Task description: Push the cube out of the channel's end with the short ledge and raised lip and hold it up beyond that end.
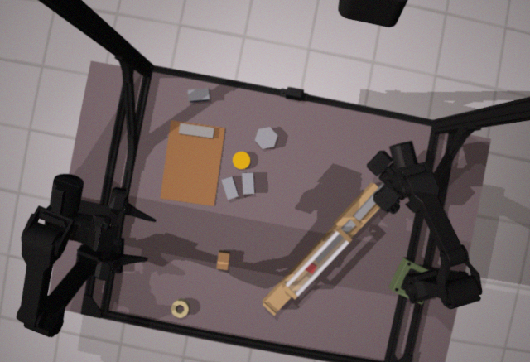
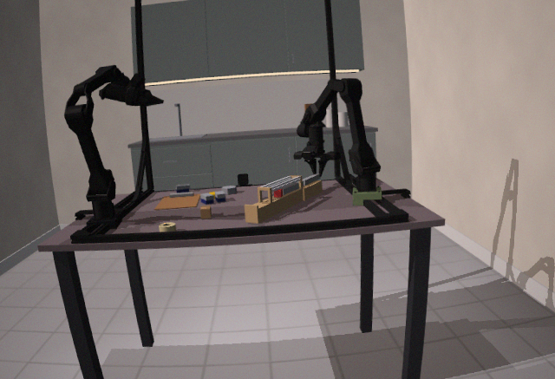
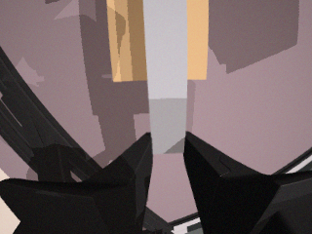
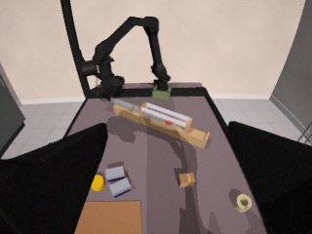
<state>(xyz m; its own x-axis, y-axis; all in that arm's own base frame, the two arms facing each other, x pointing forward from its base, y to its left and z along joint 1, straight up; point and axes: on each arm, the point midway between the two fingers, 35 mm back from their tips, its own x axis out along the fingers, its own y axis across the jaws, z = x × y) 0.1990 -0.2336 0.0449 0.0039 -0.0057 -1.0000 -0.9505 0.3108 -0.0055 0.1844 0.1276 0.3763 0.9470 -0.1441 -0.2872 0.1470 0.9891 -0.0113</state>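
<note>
Right now the tan channel is 240 mm ahead of my left hand, 190 mm to the right of it and 30 mm below it. The rest, counted from my left hand: yellow disc: 20 mm behind, 430 mm to the right, 80 mm below; then small tan block: 270 mm ahead, 450 mm to the right, 70 mm below; then grey hexagon: 90 mm behind, 360 mm to the right, 80 mm below.
</note>
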